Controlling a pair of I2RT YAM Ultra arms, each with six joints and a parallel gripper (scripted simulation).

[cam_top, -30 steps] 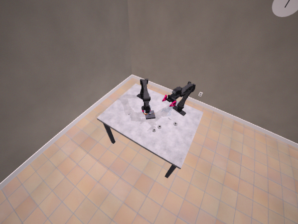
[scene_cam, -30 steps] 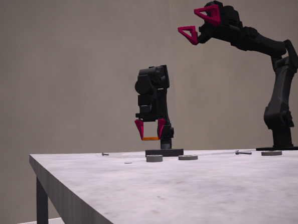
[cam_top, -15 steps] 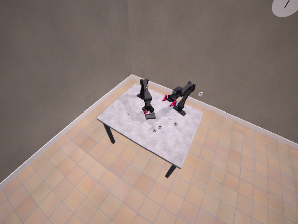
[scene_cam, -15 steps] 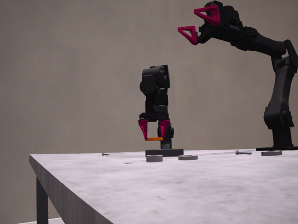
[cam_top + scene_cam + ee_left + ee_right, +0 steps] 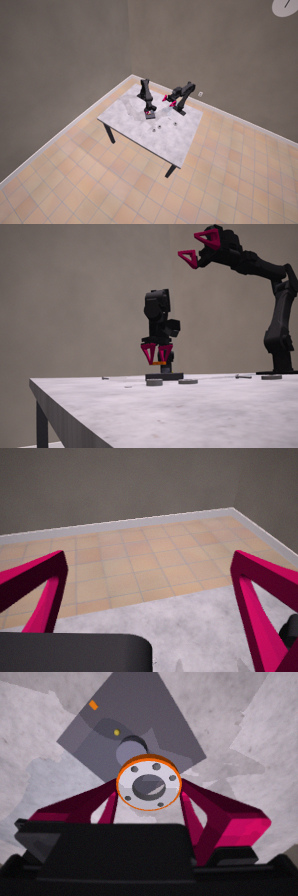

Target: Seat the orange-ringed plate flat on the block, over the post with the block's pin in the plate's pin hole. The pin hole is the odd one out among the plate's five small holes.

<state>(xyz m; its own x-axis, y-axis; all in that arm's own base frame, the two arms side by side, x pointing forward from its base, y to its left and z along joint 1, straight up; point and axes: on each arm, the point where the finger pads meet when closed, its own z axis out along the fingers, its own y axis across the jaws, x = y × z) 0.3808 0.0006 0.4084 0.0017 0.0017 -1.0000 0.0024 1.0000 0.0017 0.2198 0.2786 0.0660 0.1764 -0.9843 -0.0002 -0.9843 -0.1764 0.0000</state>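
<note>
Now: right hand 50 mm to the right of the block, 40 mm above it and 30 mm past it. Round my right hand: plate right at my right hand.
</note>
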